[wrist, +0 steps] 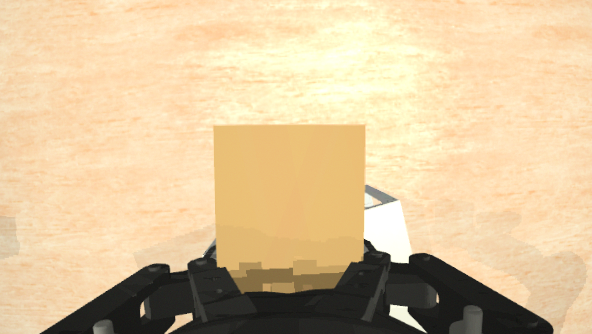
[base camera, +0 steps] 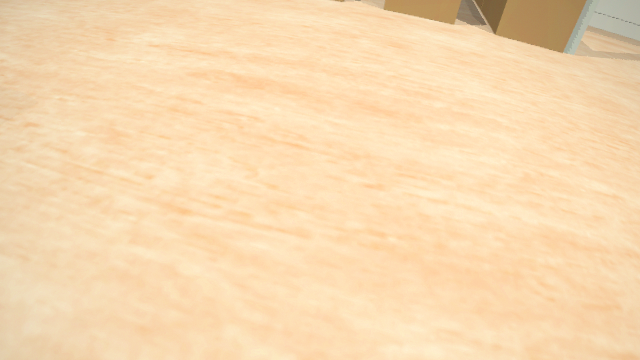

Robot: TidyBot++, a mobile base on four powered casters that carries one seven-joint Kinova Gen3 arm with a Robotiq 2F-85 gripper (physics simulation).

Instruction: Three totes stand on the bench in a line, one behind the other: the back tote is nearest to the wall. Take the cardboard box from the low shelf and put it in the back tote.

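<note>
The cardboard box is a plain tan block at the lower middle of the wrist view. My gripper is shut on it, with one black finger at its left side and one at its right side. The box is held above the wooden floor. The fingertips are partly hidden by the box. The gripper does not show in the base camera view. The three totes and the low shelf cannot be made out in either view.
Wood-grain floor spreads through both views. Tan upright panels stand at the top right of the base camera view, with a pale wall beyond. A white part of the robot shows right of the box.
</note>
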